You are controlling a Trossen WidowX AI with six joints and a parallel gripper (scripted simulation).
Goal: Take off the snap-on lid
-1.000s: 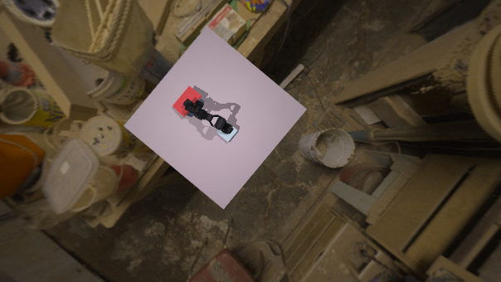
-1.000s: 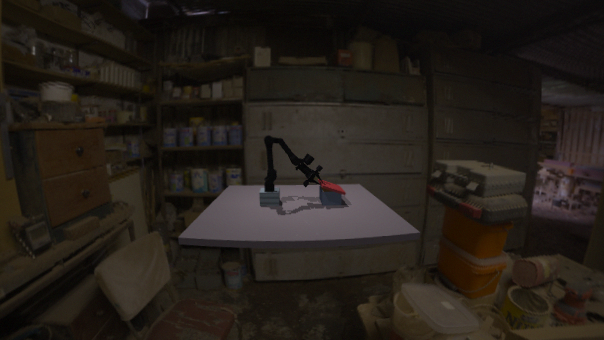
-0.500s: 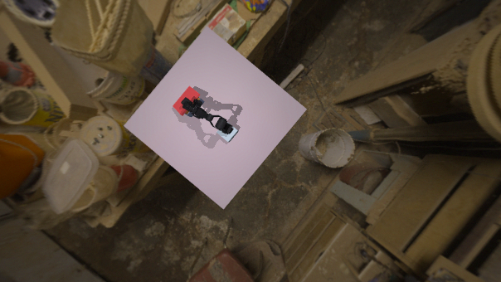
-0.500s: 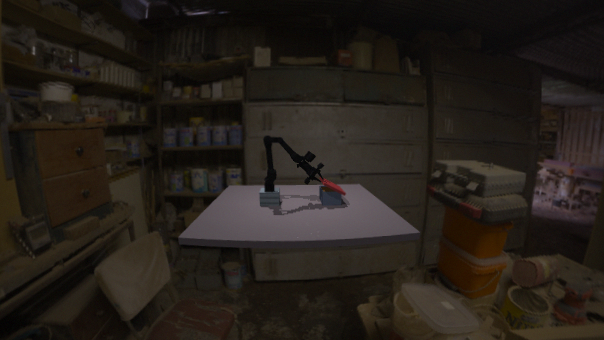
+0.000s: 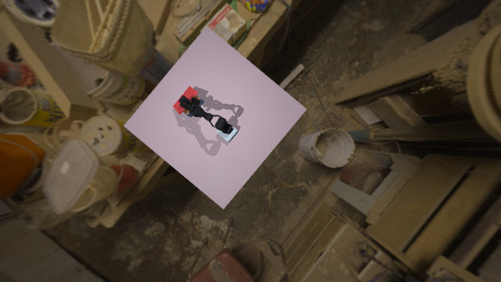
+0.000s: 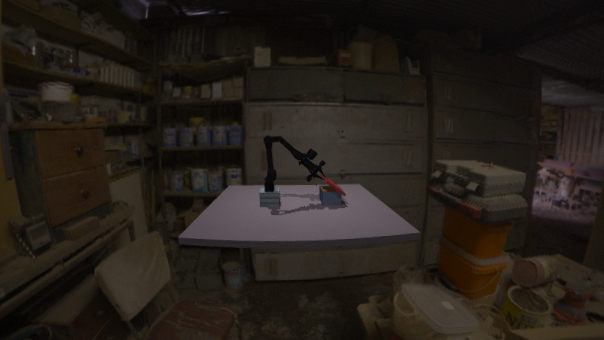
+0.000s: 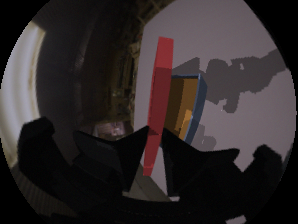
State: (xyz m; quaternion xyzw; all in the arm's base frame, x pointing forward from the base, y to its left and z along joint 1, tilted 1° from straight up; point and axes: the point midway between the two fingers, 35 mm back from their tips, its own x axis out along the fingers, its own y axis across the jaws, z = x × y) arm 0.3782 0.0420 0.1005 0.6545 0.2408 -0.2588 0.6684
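My gripper tip is now 70 mm short of the red lid and 50 mm above it. The rest, counted from my gripper tip: blue storage box: 50 mm ahead, 130 mm below.
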